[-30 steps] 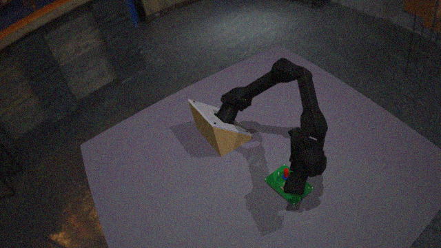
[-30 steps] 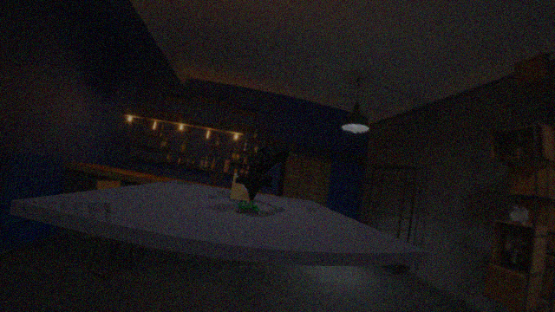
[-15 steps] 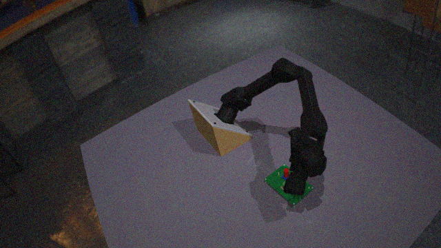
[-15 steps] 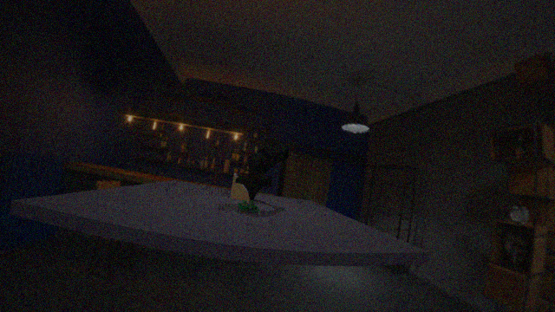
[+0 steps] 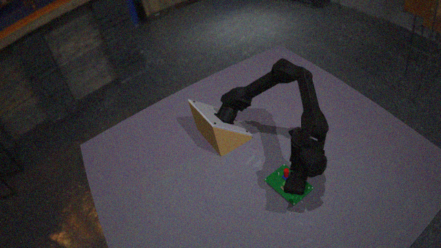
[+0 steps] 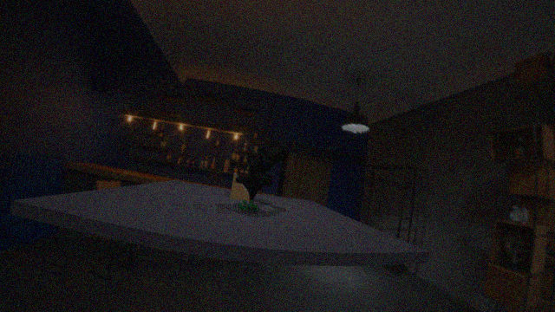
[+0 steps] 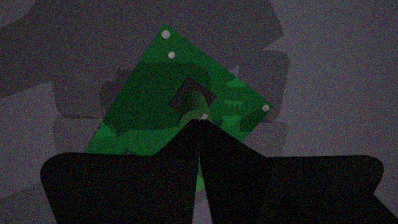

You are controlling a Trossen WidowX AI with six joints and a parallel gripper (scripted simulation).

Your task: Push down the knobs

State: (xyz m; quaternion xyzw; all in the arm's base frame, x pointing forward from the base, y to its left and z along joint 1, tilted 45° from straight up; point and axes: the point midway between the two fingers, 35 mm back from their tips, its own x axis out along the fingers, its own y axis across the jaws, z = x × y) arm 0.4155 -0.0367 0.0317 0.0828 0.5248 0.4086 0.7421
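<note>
The green knob lies 1 cm below my gripper tip. Also, from my gripper tip: red knob 7 cm behind, 1 cm to the left, 1 cm below.
</note>
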